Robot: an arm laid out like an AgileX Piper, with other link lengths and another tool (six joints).
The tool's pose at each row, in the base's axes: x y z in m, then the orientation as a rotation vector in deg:
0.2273, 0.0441, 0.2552, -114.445, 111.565, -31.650
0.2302, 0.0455, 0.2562, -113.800, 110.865, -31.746
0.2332, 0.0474, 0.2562, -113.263, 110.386, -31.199
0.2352, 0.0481, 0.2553, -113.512, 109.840, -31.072
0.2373, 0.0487, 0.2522, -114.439, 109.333, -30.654
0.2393, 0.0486, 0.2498, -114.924, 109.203, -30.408
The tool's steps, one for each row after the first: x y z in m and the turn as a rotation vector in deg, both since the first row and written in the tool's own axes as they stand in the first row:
-0.0013, -0.0031, 0.0004, 0.781, -0.500, 0.115
-0.0032, -0.0058, 0.0017, 1.153, -1.242, 0.334
-0.0039, -0.0072, 0.0034, 1.281, -1.530, 0.001
-0.0047, -0.0076, 0.0071, 0.909, -1.770, -0.682
-0.0047, -0.0083, 0.0101, 0.627, -1.839, -0.985

